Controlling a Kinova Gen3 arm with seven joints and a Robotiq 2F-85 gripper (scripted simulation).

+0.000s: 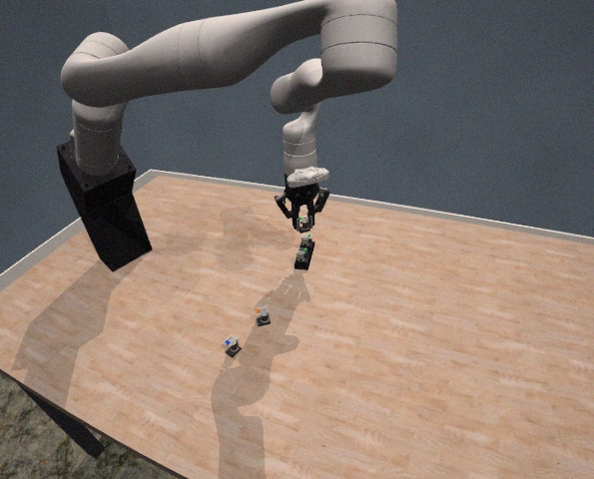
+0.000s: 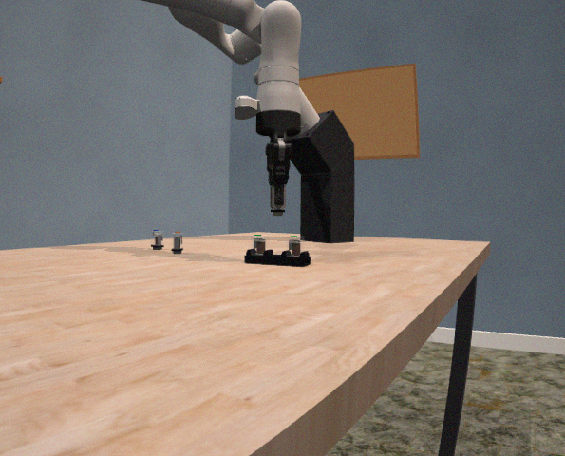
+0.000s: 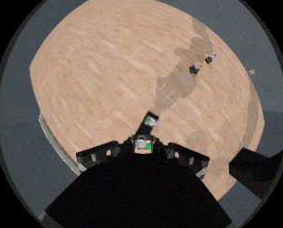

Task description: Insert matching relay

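Now: hand 10 cm above the black rack. The rest, counted from my hand: orange-button relay 9 cm behind, 23 cm to the right, 9 cm below; blue-button relay 14 cm behind, 31 cm to the right, 9 cm below.
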